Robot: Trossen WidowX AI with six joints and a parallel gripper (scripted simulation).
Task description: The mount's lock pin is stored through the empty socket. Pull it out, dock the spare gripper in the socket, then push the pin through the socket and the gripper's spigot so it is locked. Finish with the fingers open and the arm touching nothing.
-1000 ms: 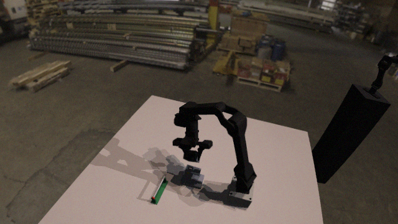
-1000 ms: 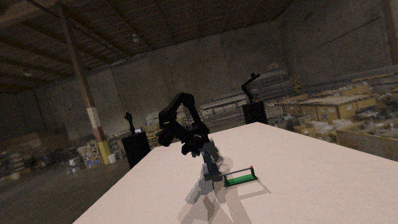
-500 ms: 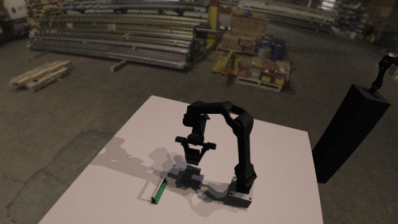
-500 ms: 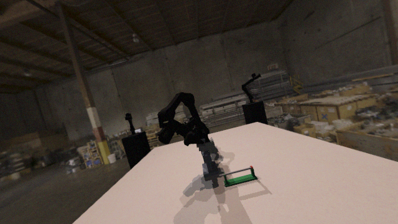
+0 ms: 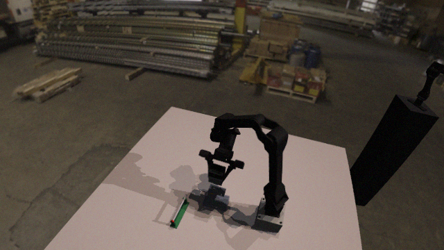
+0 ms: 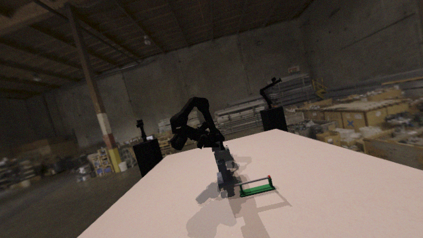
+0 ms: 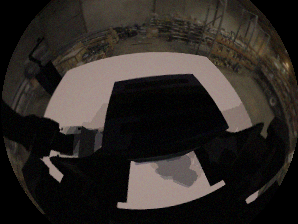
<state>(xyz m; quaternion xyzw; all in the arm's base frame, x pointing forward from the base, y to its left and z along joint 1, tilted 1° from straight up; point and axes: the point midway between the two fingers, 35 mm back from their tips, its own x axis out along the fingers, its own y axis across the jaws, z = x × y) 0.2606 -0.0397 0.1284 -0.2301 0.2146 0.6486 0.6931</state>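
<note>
My gripper tip is now 17 cm above the green cradle, 13 cm short of it and 10 cm to the right of it. From my gripper tip the other things lie so: grey mount 14 cm below, 1 cm to the right; then spare gripper 1 cm to the right.
</note>
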